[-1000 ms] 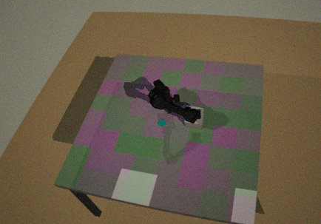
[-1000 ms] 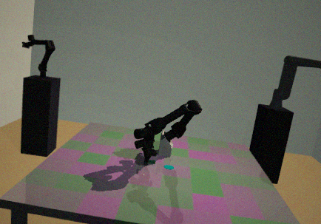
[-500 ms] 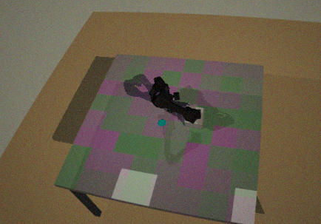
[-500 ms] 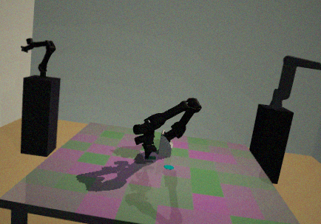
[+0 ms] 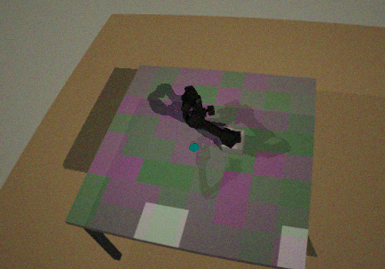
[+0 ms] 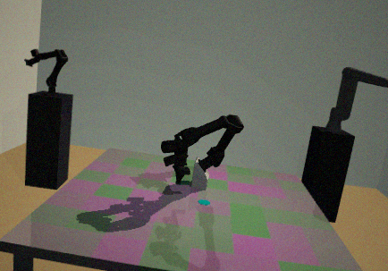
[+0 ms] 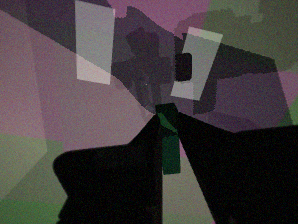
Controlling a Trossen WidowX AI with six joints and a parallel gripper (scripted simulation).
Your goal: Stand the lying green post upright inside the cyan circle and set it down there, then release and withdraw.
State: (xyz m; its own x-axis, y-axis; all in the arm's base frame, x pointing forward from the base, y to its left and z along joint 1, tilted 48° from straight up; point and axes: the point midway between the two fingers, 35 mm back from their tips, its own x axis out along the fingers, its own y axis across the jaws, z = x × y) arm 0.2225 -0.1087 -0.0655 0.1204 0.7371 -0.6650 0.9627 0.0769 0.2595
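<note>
The green post lies 1 cm behind my gripper tip and 2 cm to the left of it. From my gripper tip the other things lie so: cyan circle 2 cm ahead, 14 cm to the left, 8 cm below.
</note>
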